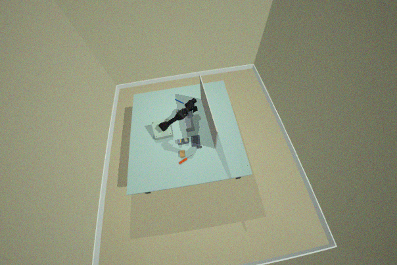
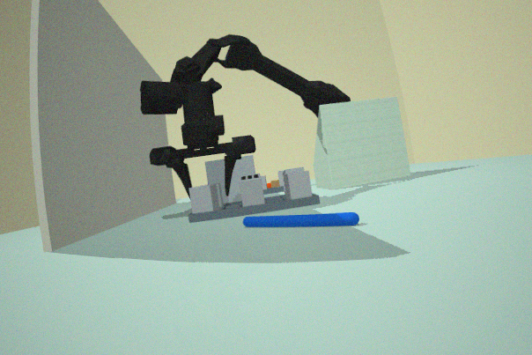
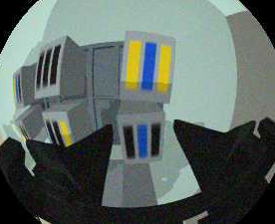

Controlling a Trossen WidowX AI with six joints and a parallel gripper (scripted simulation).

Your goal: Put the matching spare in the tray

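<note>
Now: the dark grey tray 30 mm behind my gripper tip, 360 mm to the right of it and 20 mm below it. The rest, counted from my gripper tip: blue pen (100 mm behind, 240 mm to the left, 20 mm below); partition wall (180 mm ahead, 160 mm to the right, 200 mm above); mounted unit (50 mm behind, 140 mm to the right, 20 mm above).
</note>
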